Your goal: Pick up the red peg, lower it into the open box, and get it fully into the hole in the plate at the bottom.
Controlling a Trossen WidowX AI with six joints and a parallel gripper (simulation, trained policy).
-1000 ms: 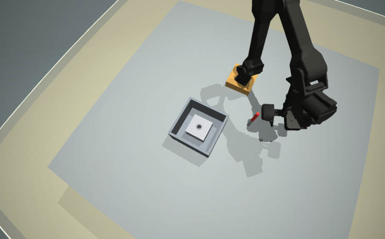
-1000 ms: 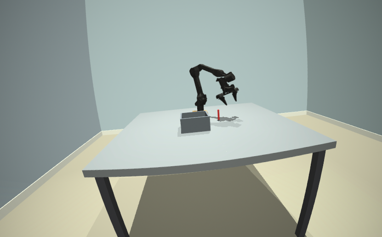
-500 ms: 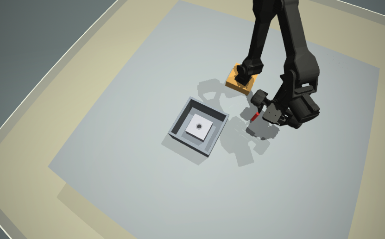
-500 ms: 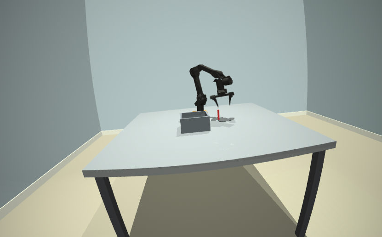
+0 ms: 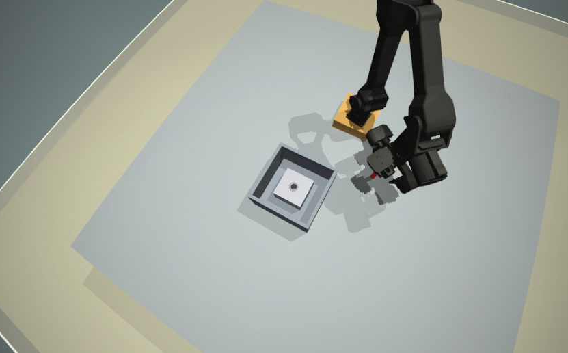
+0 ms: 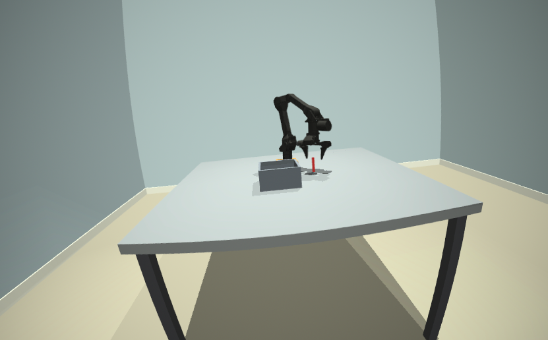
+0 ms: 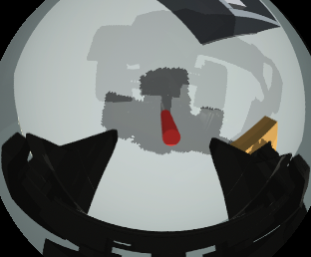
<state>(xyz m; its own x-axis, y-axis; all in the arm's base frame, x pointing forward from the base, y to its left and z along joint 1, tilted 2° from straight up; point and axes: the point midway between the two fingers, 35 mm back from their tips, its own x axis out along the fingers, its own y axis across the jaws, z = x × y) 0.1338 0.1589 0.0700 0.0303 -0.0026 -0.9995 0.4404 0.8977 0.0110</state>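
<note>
Now: gripper tip 1 cm to the left of the red peg and 3 cm above it. Round my gripper tip: grey box 20 cm ahead, 17 cm to the right, 4 cm below; then plate 20 cm ahead, 17 cm to the right, 2 cm below.
</note>
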